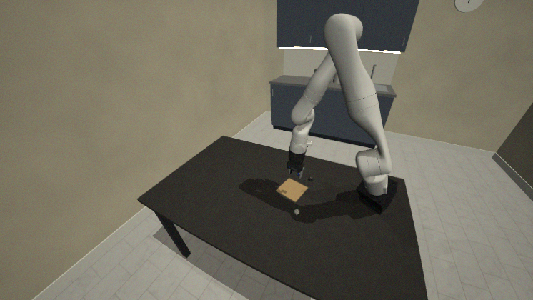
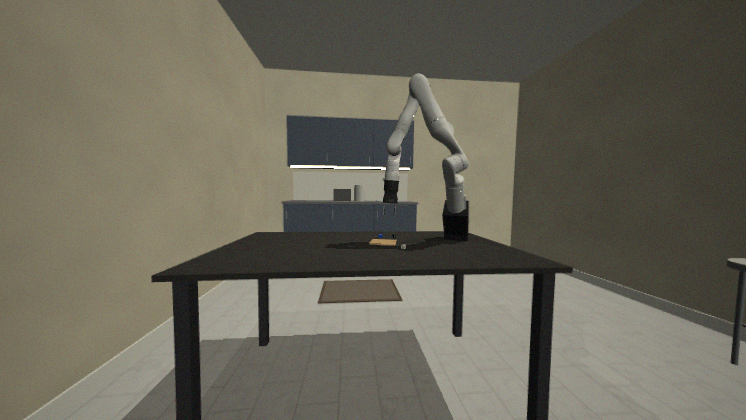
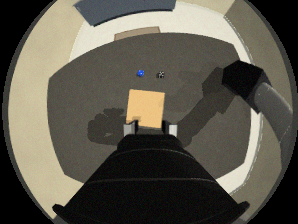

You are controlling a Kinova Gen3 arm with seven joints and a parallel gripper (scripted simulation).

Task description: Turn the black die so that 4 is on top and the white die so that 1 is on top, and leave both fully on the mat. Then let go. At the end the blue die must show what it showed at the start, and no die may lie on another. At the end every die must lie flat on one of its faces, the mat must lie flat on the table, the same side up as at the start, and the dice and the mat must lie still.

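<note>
Right now my hand is 17 cm to the left of the black die, 16 cm above it and 3 cm past it. Round my hand: white die (16 cm below, 10 cm to the left, 7 cm behind); then tan mat (17 cm below, 4 cm to the right, 3 cm ahead); then blue die (18 cm to the right, 16 cm below, 5 cm ahead).
</note>
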